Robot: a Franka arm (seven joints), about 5 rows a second.
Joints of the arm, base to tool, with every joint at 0 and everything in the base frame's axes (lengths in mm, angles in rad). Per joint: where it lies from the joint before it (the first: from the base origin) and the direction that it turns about. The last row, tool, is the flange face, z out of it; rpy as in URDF.
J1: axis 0 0 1 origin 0 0 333
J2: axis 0 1 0 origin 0 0 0
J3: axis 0 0 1 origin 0 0 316
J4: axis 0 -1 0 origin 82.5 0 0
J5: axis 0 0 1 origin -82.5 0 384
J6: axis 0 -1 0 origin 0 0 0
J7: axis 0 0 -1 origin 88 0 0
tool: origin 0 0 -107 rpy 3.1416 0 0
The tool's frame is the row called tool.
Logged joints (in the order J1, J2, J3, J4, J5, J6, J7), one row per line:
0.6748, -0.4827, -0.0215, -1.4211, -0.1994, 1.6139, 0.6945
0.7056, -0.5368, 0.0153, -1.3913, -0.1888, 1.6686, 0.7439
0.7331, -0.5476, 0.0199, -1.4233, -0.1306, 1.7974, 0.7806
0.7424, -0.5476, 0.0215, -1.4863, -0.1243, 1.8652, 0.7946
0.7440, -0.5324, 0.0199, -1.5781, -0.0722, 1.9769, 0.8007
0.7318, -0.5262, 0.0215, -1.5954, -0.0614, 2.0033, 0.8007
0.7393, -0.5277, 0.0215, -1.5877, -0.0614, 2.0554, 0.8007
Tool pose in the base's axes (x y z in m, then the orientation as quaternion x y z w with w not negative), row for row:
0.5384, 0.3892, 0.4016, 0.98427, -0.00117, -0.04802, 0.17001
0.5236, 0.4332, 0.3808, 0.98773, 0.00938, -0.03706, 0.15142
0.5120, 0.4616, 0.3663, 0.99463, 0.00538, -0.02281, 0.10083
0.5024, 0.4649, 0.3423, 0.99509, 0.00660, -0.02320, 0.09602
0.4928, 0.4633, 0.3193, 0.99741, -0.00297, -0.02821, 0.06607
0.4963, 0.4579, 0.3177, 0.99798, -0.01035, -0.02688, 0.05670
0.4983, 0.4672, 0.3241, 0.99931, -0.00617, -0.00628, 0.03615
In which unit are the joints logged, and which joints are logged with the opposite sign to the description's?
The joints are logged in radians. Opposite sign: J2.
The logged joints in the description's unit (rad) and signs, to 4 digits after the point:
0.6748, 0.4827, -0.0215, -1.4211, -0.1994, 1.6139, 0.6945
0.7056, 0.5368, 0.0153, -1.3913, -0.1888, 1.6686, 0.7439
0.7331, 0.5476, 0.0199, -1.4233, -0.1306, 1.7974, 0.7806
0.7424, 0.5476, 0.0215, -1.4863, -0.1243, 1.8652, 0.7946
0.7440, 0.5324, 0.0199, -1.5781, -0.0722, 1.9769, 0.8007
0.7318, 0.5262, 0.0215, -1.5954, -0.0614, 2.0033, 0.8007
0.7393, 0.5277, 0.0215, -1.5877, -0.0614, 2.0554, 0.8007

